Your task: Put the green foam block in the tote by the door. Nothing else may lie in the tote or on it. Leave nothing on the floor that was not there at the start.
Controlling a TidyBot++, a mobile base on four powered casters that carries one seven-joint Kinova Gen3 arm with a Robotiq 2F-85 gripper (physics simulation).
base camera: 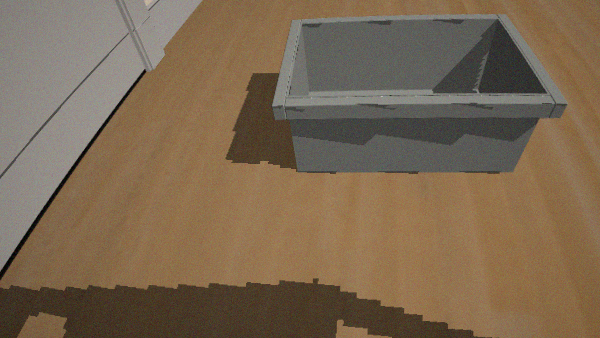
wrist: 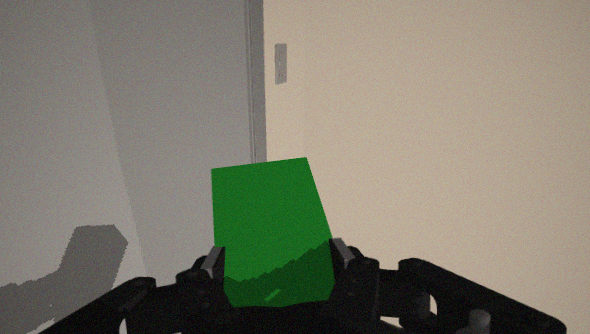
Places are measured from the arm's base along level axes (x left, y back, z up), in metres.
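Where they show: gripper, fingertip midpoint: (wrist: pixel 278 260).
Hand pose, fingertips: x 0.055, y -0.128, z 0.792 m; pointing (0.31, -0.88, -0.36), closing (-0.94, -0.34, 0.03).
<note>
Things, the pixels of their centre, and the offset from my fingertips. Level surfaces: height alone.
- green foam block, body centre: (wrist: pixel 271 244) dx +0.009, dy -0.016, dz -0.003 m
- grey tote, body centre: (base camera: pixel 402 92) dx -0.173, dy -0.361, dz -1.128 m
- wooden floor, its level: dz -1.189 m
- switch plate, body centre: (wrist: pixel 281 63) dx +0.252, dy -0.798, dz +0.032 m
The green foam block (wrist: pixel 272 215) is held between the two fingertips of my gripper (wrist: pixel 278 260) in the wrist view, and it sticks out past them. My gripper is shut on it. The block and the gripper do not show in the base camera view. A grey tote (base camera: pixel 410 147) stands upright on the floor, right of centre at the top of the base camera view. It is open at the top. The inside that shows holds no object; part of its bottom is hidden behind the near wall.
A white panelled surface (base camera: pixel 45 125) runs along the left of the wooden floor (base camera: pixel 320 225). A dark shadow lies across the floor at the front. In the wrist view a grey door (wrist: pixel 180 125) meets a beige wall (wrist: pixel 440 125) with a switch plate (wrist: pixel 281 64).
</note>
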